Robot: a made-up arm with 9 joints.
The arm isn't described. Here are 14 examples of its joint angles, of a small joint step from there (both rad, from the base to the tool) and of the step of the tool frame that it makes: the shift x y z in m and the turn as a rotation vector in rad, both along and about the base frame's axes.
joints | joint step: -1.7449 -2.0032 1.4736 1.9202 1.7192 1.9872 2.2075 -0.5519 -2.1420 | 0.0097 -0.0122 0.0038 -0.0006 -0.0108 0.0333 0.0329 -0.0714 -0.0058
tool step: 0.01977 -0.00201 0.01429 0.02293 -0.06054 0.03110
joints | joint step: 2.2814 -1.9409 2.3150 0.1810 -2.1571 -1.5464 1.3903 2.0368 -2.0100 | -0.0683 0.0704 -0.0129 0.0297 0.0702 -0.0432 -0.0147 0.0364 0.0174
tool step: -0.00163 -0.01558 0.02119 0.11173 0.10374 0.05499
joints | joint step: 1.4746 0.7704 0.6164 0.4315 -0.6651 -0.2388 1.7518 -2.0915 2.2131 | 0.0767 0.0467 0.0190 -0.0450 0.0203 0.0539 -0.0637 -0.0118 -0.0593
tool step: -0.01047 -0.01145 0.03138 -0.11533 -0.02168 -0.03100
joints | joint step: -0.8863 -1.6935 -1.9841 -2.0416 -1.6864 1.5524 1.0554 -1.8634 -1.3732 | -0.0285 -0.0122 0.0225 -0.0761 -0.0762 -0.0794 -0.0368 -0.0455 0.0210
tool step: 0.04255 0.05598 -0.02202 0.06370 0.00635 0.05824
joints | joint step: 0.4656 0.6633 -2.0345 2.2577 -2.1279 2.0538 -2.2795 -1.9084 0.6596 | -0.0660 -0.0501 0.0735 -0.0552 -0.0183 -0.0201 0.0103 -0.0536 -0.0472
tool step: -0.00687 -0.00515 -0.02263 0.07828 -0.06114 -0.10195
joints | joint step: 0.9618 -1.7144 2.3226 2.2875 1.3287 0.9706 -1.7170 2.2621 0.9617 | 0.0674 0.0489 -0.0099 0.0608 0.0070 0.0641 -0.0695 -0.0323 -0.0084
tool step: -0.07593 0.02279 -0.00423 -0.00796 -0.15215 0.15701
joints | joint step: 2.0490 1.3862 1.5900 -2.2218 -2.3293 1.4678 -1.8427 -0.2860 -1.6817 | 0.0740 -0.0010 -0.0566 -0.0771 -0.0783 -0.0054 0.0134 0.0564 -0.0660
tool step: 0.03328 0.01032 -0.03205 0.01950 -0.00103 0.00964
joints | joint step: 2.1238 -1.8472 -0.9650 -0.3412 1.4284 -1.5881 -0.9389 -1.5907 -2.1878 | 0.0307 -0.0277 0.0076 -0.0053 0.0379 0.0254 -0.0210 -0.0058 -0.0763
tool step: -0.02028 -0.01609 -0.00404 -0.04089 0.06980 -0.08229
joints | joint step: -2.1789 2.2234 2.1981 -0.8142 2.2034 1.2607 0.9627 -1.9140 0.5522 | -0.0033 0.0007 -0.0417 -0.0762 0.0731 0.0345 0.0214 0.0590 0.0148
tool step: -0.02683 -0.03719 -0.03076 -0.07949 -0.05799 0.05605
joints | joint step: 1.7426 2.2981 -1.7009 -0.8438 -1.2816 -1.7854 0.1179 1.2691 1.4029 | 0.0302 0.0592 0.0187 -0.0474 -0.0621 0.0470 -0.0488 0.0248 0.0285
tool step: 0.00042 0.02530 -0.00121 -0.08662 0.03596 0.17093
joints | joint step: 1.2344 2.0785 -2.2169 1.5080 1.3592 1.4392 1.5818 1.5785 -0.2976 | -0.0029 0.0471 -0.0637 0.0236 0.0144 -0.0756 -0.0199 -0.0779 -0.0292
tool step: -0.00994 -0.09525 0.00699 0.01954 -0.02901 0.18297
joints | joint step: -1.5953 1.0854 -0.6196 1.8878 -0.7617 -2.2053 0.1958 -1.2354 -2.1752 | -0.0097 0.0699 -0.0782 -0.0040 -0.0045 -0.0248 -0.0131 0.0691 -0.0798
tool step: -0.01078 0.02284 -0.01826 -0.01052 -0.08106 0.01018
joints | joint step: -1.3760 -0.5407 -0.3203 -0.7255 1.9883 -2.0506 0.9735 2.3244 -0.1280 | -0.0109 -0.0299 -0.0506 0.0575 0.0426 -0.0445 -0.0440 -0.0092 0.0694
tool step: -0.04208 0.01581 0.01214 -0.01710 -0.01597 0.03456
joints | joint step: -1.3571 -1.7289 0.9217 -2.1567 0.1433 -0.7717 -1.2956 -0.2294 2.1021 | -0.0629 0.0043 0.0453 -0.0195 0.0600 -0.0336 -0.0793 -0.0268 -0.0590
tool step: -0.00655 0.03268 -0.04034 0.04426 0.00057 -0.07463
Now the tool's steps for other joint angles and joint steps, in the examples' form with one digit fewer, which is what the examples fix.
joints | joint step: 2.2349 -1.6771 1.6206 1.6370 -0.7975 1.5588 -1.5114 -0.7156 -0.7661 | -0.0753 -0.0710 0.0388 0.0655 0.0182 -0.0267 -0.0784 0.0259 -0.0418
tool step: 0.0002 0.0139 0.0143 0.0187 0.0899 -0.0451
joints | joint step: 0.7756 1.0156 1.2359 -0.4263 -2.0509 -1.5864 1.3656 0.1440 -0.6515 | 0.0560 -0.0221 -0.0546 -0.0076 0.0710 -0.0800 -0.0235 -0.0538 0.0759
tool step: 0.0104 0.0056 -0.0064 0.0117 -0.0707 -0.0653
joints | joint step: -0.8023 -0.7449 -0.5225 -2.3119 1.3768 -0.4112 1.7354 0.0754 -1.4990 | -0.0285 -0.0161 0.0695 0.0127 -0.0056 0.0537 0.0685 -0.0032 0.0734
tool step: -0.0149 -0.0162 -0.0449 -0.0605 -0.0151 -0.0563
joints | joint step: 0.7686 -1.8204 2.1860 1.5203 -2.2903 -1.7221 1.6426 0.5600 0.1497 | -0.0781 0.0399 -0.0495 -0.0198 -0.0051 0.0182 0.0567 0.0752 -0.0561
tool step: 0.0106 -0.0220 0.0024 0.0338 0.0415 0.0353
